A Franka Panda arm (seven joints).
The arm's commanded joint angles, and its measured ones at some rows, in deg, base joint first. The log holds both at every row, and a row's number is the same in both.
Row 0, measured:
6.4 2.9 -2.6 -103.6 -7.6 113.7 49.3
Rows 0 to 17, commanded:
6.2 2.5 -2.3 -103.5 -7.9 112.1 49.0
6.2 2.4 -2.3 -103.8 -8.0 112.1 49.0
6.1 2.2 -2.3 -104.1 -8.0 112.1 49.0
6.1 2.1 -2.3 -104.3 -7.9 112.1 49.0
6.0 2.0 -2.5 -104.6 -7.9 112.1 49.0
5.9 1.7 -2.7 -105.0 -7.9 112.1 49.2
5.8 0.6 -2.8 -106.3 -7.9 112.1 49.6
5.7 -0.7 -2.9 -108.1 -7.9 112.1 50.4
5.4 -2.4 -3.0 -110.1 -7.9 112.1 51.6
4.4 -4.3 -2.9 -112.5 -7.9 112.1 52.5
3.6 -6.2 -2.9 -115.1 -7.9 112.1 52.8
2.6 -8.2 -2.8 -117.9 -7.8 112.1 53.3
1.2 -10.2 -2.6 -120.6 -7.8 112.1 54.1
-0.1 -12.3 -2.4 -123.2 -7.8 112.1 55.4
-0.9 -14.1 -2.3 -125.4 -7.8 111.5 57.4
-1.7 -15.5 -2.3 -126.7 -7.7 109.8 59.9
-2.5 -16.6 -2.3 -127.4 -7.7 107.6 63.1
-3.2 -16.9 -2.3 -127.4 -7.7 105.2 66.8
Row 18, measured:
-0.7 -11.8 -3.3 -123.1 -7.6 109.7 58.2
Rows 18 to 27, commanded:
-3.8 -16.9 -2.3 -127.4 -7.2 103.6 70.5
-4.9 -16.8 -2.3 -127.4 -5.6 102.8 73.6
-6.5 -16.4 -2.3 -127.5 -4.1 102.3 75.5
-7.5 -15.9 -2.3 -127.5 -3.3 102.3 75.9
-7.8 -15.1 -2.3 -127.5 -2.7 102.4 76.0
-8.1 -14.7 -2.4 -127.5 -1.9 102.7 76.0
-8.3 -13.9 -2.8 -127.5 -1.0 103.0 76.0
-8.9 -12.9 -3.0 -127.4 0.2 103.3 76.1
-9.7 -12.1 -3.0 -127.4 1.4 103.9 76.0
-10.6 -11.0 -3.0 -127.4 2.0 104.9 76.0
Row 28, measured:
-8.2 -13.8 -3.4 -127.7 -0.7 103.1 74.9
